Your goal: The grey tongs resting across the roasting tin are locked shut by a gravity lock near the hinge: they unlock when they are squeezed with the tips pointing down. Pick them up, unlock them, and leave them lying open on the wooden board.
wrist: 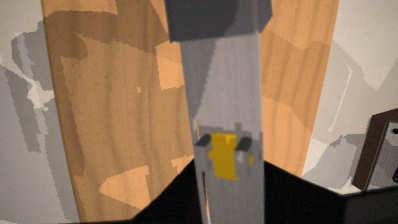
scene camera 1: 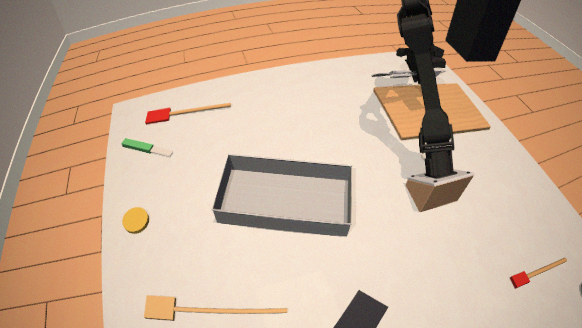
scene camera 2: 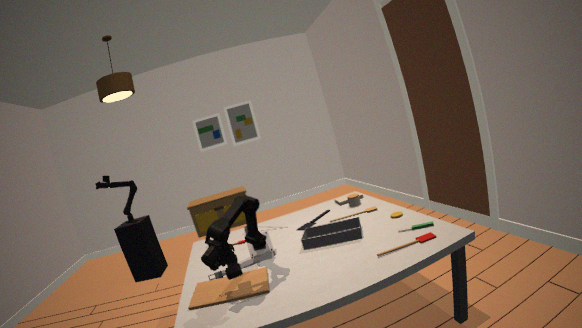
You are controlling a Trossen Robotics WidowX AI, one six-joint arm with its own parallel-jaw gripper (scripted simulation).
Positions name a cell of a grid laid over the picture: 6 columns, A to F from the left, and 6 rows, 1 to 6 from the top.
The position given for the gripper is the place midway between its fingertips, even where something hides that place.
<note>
In view: the gripper (wrist: D5), a yellow lock piece (wrist: D4), a wooden board (scene camera 1: E2) and a grey roasting tin (scene camera 1: C4).
The wooden board also shows in the wrist view (wrist: B3) and in scene camera 2 (scene camera 2: C6). The grey roasting tin also shows in scene camera 2 (scene camera 2: D5).
</note>
